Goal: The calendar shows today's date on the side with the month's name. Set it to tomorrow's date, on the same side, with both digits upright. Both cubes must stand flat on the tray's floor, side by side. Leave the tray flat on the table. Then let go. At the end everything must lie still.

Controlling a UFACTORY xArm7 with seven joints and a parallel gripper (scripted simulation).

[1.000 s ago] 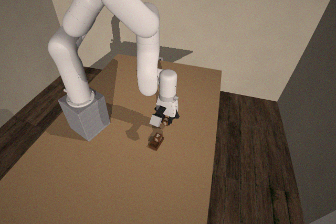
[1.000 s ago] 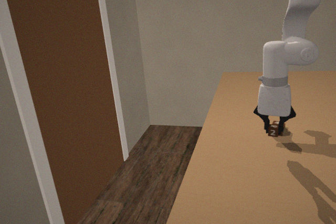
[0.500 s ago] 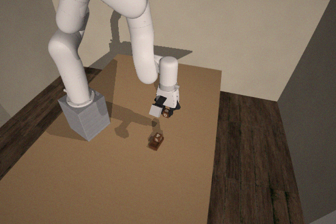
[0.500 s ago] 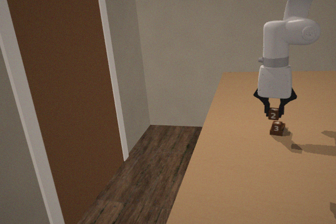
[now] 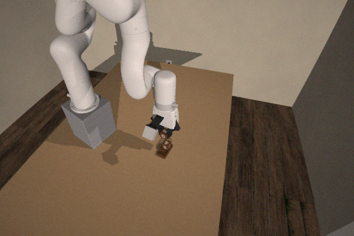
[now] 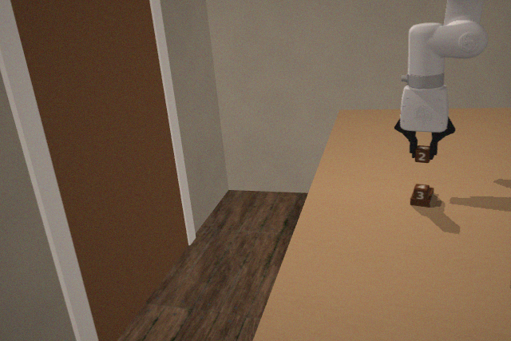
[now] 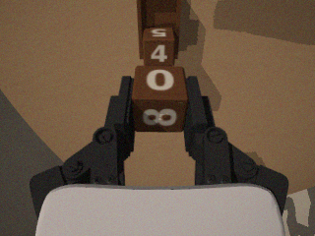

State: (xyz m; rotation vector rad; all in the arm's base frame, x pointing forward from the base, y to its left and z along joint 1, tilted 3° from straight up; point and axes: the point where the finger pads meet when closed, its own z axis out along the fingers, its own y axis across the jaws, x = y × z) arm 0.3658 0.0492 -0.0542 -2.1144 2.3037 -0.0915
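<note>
Right now the brown calendar tray is 1 cm to the right of my hand and 13 cm below it. From my hand the other things lie so: digit cube (1 cm below).
</note>
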